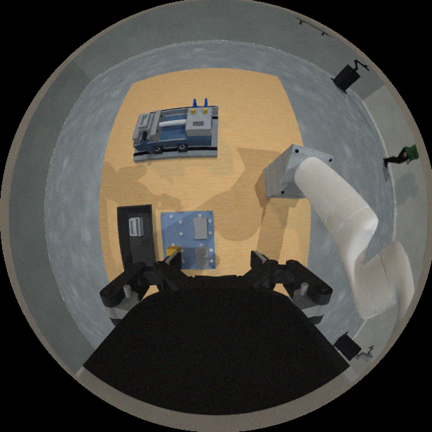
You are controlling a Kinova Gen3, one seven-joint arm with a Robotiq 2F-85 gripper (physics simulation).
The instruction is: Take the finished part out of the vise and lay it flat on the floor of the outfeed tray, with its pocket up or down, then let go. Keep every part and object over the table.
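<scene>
The vise [175, 134], blue and grey, stands at the back left of the table. Grey jaw pieces and a light grey block shape [144, 121] show at its left end; I cannot tell which surface there is the finished part. The black outfeed tray [142, 250] lies at the left, with a small light grey part [136, 226] on its floor, its pocket showing. My gripper [215, 259] is open and empty, high above the table, with the vise ahead and to the left of it. The gripper body hides the near end of the tray.
A blue plate [190, 240] with white pins lies right of the tray. It bears two grey blocks [200, 228] [202, 254] and a yellow block [173, 250]. The grey robot base [281, 176] and white arm [340, 205] stand at the right. The wooden table [240, 110] ends behind the vise.
</scene>
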